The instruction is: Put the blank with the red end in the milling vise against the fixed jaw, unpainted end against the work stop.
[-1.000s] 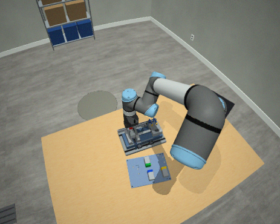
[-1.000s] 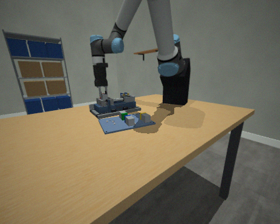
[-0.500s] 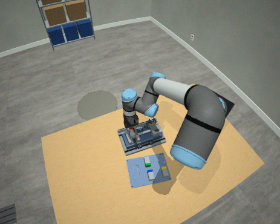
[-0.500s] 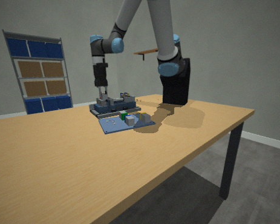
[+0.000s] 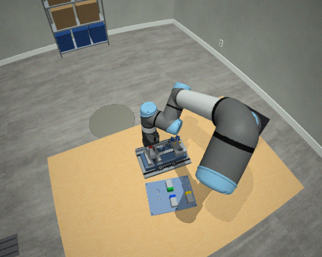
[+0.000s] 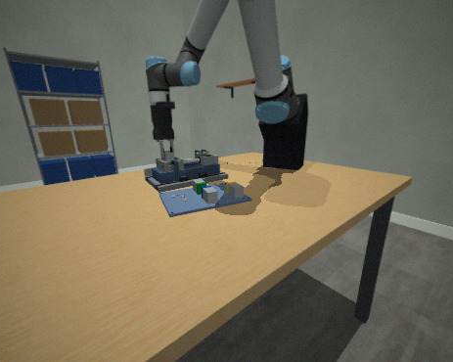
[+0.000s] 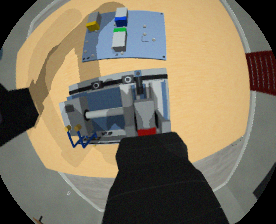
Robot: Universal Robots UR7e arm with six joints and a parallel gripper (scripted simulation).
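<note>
Right now the red-ended blank is 20 mm below my hand. From my hand the other things lie so: green-ended blank (180 mm to the left, 100 mm below, 80 mm behind); then milling vise (90 mm below, 70 mm behind, 10 mm to the right); then plate (230 mm to the left, 120 mm below, 80 mm behind).
</note>
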